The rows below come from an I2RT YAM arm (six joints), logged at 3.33 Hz.
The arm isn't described. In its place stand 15 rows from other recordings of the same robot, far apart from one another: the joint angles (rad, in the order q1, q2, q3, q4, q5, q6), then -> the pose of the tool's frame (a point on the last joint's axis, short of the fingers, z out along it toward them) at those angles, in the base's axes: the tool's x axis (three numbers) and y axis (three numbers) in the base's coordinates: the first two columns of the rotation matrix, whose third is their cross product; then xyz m.
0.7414 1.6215 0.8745 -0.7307 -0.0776 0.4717 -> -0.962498 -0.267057 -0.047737 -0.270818 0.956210 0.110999 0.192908 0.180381 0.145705
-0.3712 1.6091 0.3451 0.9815 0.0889 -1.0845 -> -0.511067 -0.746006 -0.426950 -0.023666 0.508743 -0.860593 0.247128 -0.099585 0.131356
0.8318 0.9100 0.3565 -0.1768 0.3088 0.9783 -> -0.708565 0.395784 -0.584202 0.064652 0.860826 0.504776 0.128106 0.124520 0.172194
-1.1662 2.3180 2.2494 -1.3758 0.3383 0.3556 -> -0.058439 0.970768 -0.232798 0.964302 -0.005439 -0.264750 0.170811 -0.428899 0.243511
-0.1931 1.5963 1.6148 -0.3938 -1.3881 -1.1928 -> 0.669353 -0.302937 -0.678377 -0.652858 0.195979 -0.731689 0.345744 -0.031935 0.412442
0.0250 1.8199 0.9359 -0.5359 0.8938 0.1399 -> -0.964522 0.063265 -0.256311 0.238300 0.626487 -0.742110 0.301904 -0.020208 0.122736
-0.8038 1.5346 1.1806 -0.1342 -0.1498 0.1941 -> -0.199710 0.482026 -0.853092 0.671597 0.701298 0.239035 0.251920 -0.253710 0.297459
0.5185 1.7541 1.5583 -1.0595 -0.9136 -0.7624 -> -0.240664 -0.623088 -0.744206 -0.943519 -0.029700 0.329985 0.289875 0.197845 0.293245
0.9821 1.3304 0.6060 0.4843 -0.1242 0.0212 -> -0.150926 -0.188166 -0.970471 -0.889074 0.455019 0.050043 0.155460 0.240783 0.226488
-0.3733 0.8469 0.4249 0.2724 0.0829 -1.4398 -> -0.454039 -0.883276 -0.116927 -0.080157 0.171196 -0.981971 0.186534 -0.076224 0.249370
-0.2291 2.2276 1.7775 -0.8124 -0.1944 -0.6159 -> -0.853193 -0.383060 -0.354017 -0.400789 0.915828 -0.025045 0.450468 -0.097985 0.166218
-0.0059 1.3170 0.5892 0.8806 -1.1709 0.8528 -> -0.583749 0.296658 -0.755798 -0.712018 0.260332 0.652118 0.263579 0.031237 0.264235
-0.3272 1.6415 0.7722 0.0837 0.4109 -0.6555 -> -0.873519 -0.293654 -0.388242 0.037321 0.754807 -0.654884 0.296544 -0.115663 0.152996
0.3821 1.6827 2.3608 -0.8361 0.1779 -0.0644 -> -0.132512 -0.121513 -0.983705 -0.213800 0.972598 -0.091340 0.290288 0.109863 0.559111
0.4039 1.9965 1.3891 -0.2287 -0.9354 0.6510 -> -0.984759 -0.029765 -0.171356 -0.166718 0.442171 0.881300 0.382497 0.194638 0.192789
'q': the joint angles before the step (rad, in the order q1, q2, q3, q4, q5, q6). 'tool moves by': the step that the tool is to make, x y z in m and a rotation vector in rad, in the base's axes. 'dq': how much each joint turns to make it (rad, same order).
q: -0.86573 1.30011 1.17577 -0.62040 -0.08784 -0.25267
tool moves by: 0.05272 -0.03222 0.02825 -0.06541 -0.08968 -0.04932
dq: 0.06444 0.20316 0.24208 0.07453 0.07360 0.08957
